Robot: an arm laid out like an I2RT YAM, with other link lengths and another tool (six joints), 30 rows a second.
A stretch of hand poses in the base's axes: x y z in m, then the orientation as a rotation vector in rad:
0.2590, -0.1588, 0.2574, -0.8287, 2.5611, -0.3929
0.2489, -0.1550, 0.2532, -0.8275, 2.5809, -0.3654
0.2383, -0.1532, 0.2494, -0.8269, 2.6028, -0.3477
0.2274, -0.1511, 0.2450, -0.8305, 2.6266, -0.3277
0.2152, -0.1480, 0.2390, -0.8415, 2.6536, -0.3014
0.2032, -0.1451, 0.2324, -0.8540, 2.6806, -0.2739
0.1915, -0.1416, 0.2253, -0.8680, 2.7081, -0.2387
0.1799, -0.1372, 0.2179, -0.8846, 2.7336, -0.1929
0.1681, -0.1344, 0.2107, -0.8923, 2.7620, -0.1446
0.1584, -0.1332, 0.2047, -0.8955, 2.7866, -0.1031
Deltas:
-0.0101, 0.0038, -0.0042, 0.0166, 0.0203, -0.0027
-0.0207, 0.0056, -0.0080, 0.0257, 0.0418, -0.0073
-0.0316, 0.0077, -0.0124, 0.0349, 0.0668, -0.0096
-0.0438, 0.0108, -0.0184, 0.0459, 0.0981, -0.0075
-0.0558, 0.0137, -0.0250, 0.0571, 0.1302, -0.0043
-0.0675, 0.0172, -0.0321, 0.0725, 0.1646, 0.0006
-0.0791, 0.0216, -0.0395, 0.0942, 0.1999, 0.0092
-0.0909, 0.0244, -0.0467, 0.1184, 0.2358, 0.0117
-0.1006, 0.0256, -0.0527, 0.1395, 0.2660, 0.0116

